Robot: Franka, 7 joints.
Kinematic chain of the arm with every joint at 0, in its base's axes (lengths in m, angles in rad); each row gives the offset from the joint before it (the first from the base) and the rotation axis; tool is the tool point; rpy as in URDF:
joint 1: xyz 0 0 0.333 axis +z
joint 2: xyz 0 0 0 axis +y
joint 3: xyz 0 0 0.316 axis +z
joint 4: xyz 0.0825 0 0 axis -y
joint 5: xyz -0.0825 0 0.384 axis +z
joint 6: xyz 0 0 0 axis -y
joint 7: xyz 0.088 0 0 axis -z
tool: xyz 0 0 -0.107 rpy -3.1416 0 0
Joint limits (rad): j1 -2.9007..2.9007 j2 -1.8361..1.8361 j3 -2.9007..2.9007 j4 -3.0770..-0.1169 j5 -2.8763..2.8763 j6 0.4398..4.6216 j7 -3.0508..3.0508
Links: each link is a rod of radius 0.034 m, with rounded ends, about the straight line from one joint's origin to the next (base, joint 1, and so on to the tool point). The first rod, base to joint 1, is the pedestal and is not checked.
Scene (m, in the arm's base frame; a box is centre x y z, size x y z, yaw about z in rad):
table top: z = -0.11
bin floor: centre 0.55 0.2 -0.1 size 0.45 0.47 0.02 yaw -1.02
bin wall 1: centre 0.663 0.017 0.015 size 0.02 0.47 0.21 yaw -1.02
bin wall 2: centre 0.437 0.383 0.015 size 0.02 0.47 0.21 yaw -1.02
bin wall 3: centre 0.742 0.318 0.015 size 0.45 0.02 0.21 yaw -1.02
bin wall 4: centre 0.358 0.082 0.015 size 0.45 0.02 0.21 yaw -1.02
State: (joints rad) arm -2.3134 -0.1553 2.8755 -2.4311 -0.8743 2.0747 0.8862
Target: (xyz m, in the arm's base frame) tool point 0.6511 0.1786 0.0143
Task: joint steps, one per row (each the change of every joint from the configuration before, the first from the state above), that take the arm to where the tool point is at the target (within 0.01 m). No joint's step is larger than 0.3 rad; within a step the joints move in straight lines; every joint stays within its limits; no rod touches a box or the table.
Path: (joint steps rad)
1: -0.0748 -0.2442 -0.0055 0.2450 -0.0054 0.0794 0.0000
2: -0.0747 -0.2442 -0.0055 0.2451 -0.0054 0.0794 0.0000
3: -0.0748 -0.2443 -0.0056 0.2450 -0.0054 0.0793 0.0000
4: -0.0747 -0.2442 -0.0055 0.2451 -0.0054 0.0794 0.0000

